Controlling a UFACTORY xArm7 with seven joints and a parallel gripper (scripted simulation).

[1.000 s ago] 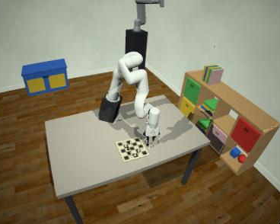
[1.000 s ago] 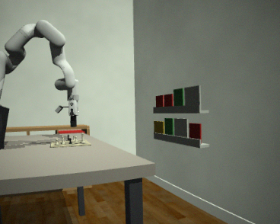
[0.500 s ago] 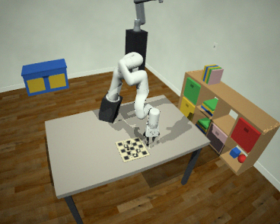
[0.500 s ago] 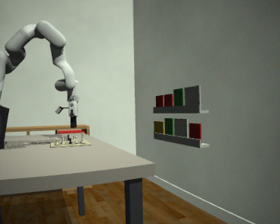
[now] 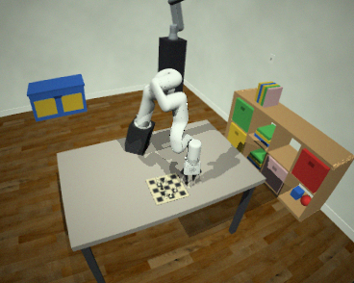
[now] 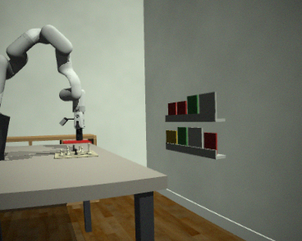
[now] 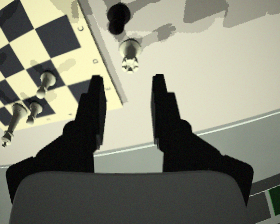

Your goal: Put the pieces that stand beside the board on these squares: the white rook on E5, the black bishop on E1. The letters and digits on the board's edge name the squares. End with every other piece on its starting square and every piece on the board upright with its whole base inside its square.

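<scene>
The white rook is 7 cm below my hand. The rest, counted from my hand: chessboard: 7 cm behind, 13 cm to the right, 8 cm below; black bishop: 4 cm behind, 1 cm to the left, 7 cm below; black pawn: 7 cm behind, 16 cm to the right, 7 cm below.
</scene>
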